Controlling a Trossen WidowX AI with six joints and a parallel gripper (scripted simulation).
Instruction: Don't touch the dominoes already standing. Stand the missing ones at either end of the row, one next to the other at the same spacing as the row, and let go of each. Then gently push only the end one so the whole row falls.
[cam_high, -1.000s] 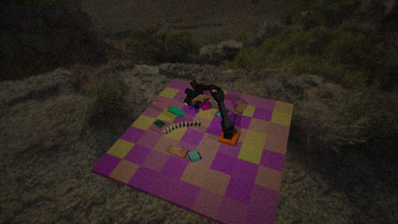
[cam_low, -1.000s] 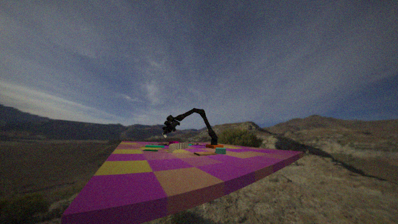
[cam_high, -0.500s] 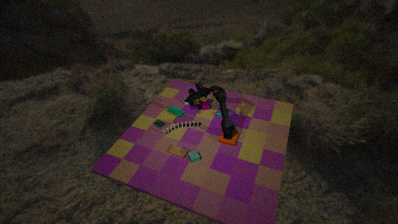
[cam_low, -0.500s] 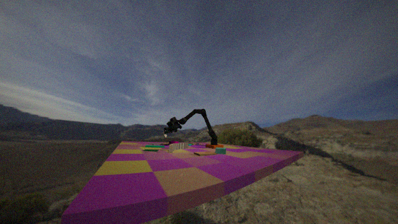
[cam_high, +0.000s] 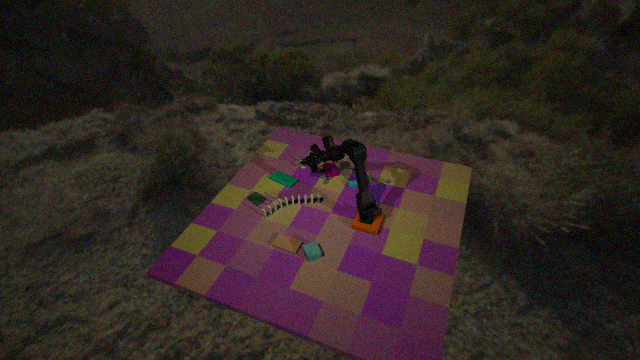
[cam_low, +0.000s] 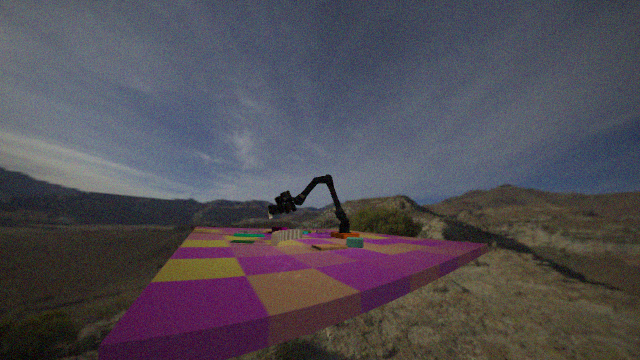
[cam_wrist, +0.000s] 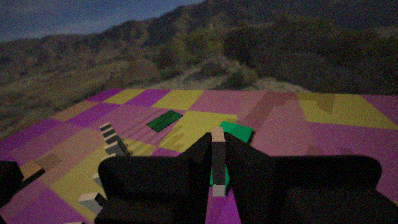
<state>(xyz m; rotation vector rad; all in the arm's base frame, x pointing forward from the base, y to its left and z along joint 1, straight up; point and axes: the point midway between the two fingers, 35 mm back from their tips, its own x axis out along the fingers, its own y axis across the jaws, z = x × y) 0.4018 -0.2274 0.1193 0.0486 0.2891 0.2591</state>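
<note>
The bright green plate lies 11 cm ahead of my gripper tip, 2 cm to the left of it and 14 cm below it. Round my gripper tip: dark green tile: 19 cm ahead, 21 cm to the left, 14 cm below; magenta block: 14 cm behind, 12 cm to the right, 12 cm below; orange slab: 10 cm behind, 46 cm to the left, 13 cm below.
</note>
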